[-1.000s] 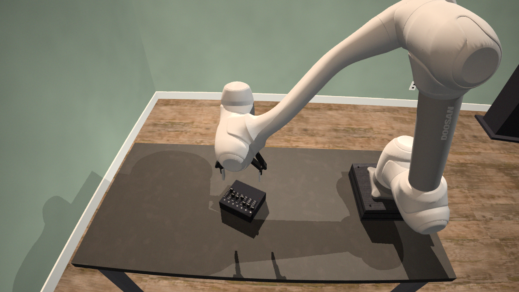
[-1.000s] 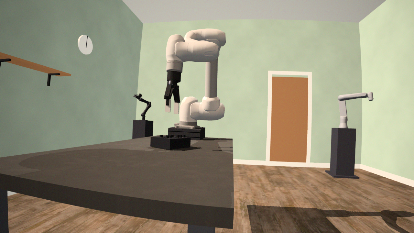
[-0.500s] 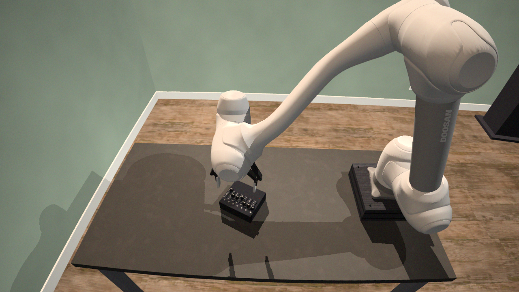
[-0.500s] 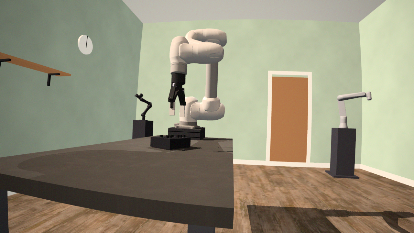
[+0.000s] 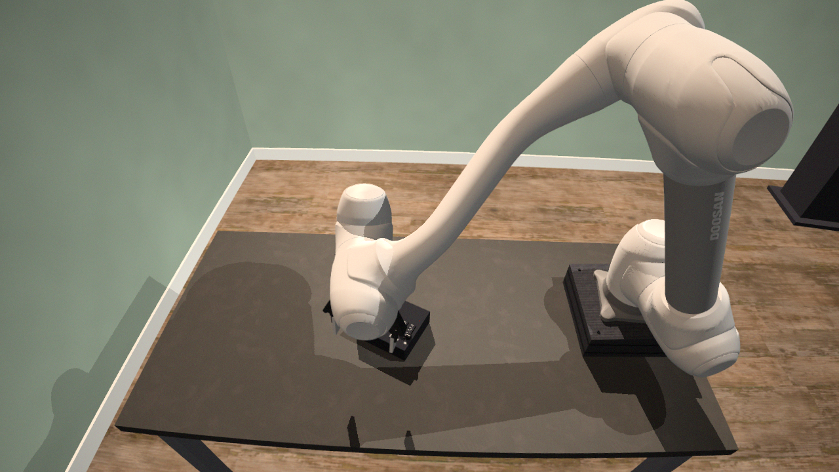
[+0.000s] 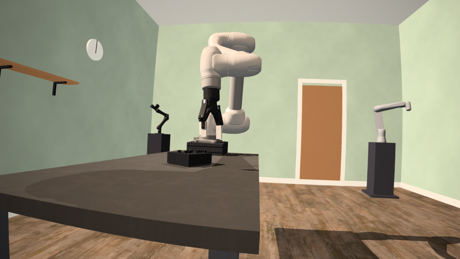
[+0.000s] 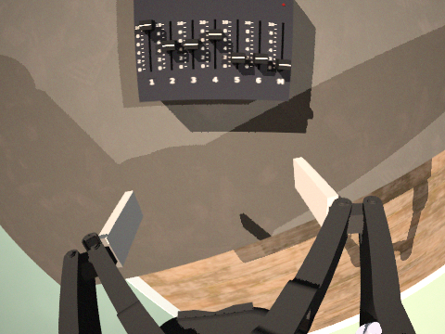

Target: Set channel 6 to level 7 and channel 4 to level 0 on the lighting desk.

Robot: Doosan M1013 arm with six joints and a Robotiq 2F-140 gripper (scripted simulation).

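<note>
The channel 4 fader knob is 40 mm behind my hand, 120 mm to the right of it and 80 mm below it. Round my hand: channel 6 fader knob 80 mm behind, 80 mm to the right, 80 mm below.
</note>
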